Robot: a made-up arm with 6 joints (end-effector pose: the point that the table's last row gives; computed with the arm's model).
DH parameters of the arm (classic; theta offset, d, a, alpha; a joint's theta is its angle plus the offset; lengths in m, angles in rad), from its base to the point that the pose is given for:
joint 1: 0 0.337 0 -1.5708
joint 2: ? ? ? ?
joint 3: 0 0 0 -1.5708
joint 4: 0 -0.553 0 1.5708
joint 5: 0 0.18 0 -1.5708
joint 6: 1.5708 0 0 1.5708
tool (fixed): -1.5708 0 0 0
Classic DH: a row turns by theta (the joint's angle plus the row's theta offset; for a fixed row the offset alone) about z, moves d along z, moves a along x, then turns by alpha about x.
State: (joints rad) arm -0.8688 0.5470 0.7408 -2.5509 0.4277 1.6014
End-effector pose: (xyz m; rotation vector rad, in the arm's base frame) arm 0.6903 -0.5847 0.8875 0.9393 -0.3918 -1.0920
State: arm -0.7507 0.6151 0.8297 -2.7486 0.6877 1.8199
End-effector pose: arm 0.7872 -0.5070 0.9060 1.0213 -0.0959 -1.1238
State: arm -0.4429 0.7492 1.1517 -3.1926 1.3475 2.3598
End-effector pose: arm 0.9242 -0.2394 1.0270 0.9562 0.7391 -0.7196
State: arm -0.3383 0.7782 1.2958 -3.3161 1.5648 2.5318
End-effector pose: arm 0.9181 -0.1351 1.0900 0.8206 0.9489 -0.4594
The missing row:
joint 2: -1.5708 0 0.635 3.1416
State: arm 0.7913 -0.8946 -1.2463 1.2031 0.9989 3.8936
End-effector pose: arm 0.1035 0.0127 0.7016 1.0436 1.0460 1.4846
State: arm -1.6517 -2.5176 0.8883 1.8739 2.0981 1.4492
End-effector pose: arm 0.1230 0.8528 -0.4886 -0.0745 -0.3894 -0.5365
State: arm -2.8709 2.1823 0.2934 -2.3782 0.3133 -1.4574
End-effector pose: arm -0.1857 -0.1865 -0.5139 0.6118 1.1416 0.0518
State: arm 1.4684 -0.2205 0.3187 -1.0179 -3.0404 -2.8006
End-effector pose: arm 0.1364 0.4025 1.1091 -0.5101 1.4384 -1.0302
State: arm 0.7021 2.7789 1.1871 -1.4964 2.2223 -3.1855
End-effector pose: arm 0.0348 0.0119 -0.8058 2.5749 -1.0471 0.8755
